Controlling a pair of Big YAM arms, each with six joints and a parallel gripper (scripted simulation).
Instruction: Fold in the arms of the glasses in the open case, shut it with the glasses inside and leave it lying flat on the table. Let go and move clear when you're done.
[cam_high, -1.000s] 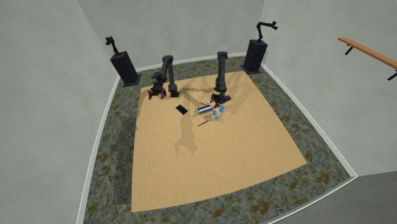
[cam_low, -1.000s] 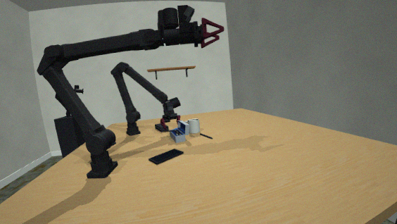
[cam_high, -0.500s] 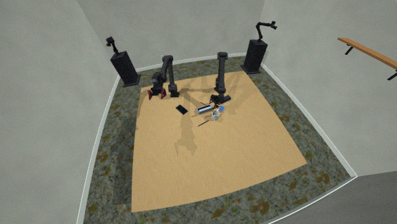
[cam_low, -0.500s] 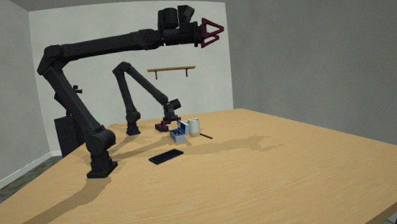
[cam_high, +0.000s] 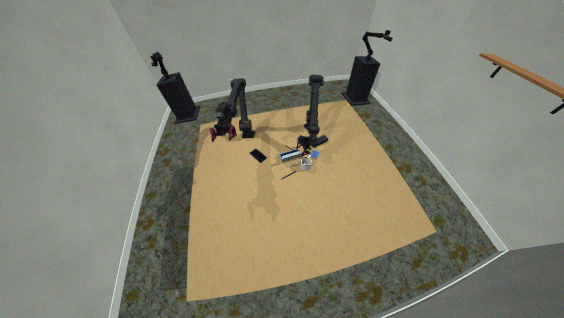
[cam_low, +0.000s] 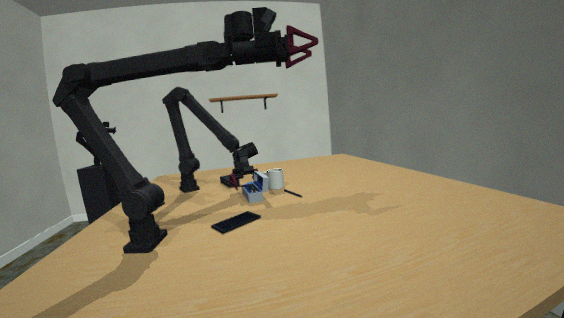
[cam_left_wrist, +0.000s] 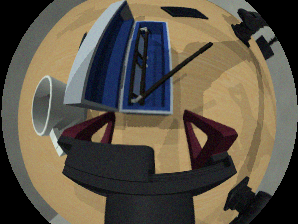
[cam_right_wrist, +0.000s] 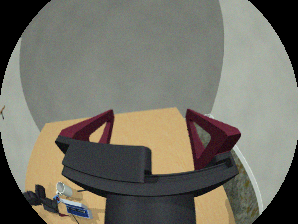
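Right now my right hand is 460 mm above the black-framed glasses, 430 mm to the right of it and 200 mm past it. Round my right hand: white mug 520 mm to the left, 460 mm below, 60 mm behind; glasses case 450 mm below, 420 mm to the left, 150 mm behind; blue card 630 mm to the left, 490 mm below, 170 mm behind.
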